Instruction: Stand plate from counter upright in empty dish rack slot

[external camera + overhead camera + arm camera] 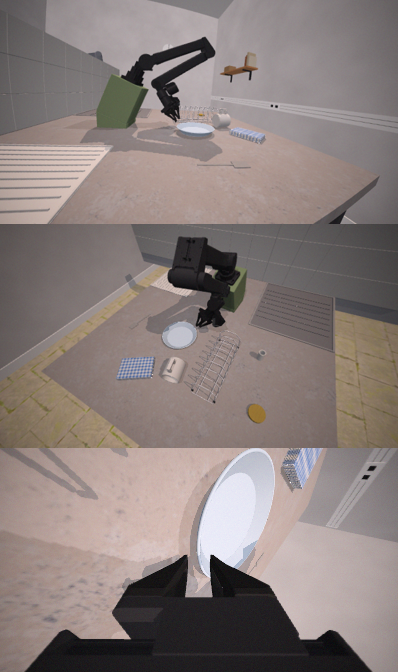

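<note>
Right now the pale blue plate is 10 cm ahead of my hand, 6 cm to the right of it and 4 cm below it. Round my hand: grey drain mat 52 cm behind, 39 cm to the left, 5 cm below; disc 20 cm ahead, 47 cm to the left, 4 cm below; small white cup 5 cm behind, 37 cm to the left, 4 cm below.
</note>
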